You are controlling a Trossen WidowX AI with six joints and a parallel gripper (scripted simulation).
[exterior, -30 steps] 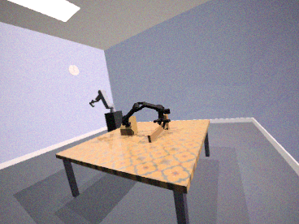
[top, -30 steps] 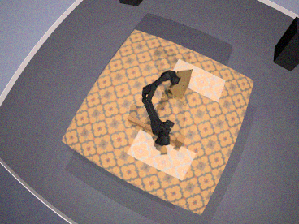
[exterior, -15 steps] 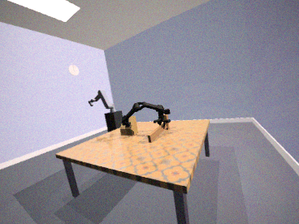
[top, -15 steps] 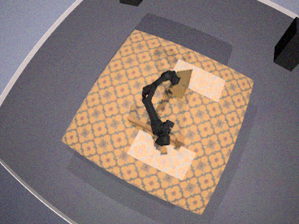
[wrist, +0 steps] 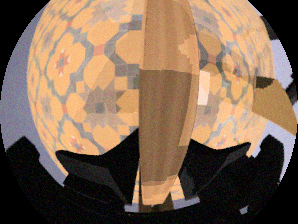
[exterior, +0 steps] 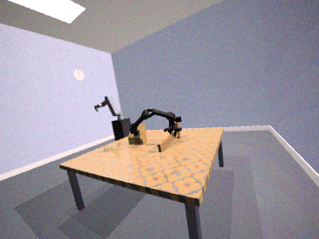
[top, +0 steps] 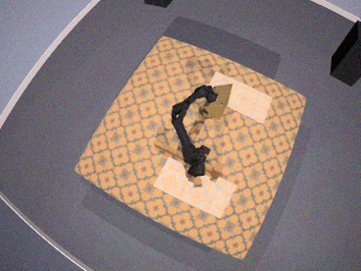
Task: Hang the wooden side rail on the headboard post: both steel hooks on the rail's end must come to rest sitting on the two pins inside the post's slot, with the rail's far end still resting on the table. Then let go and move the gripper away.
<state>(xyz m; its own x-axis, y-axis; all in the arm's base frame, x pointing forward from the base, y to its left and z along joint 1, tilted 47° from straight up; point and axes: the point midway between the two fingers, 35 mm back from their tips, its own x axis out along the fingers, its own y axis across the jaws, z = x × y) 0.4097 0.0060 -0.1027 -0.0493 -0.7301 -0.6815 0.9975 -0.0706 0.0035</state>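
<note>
Right now my gripper tip is 120 mm to the right of the headboard post and 50 mm below it.
</note>
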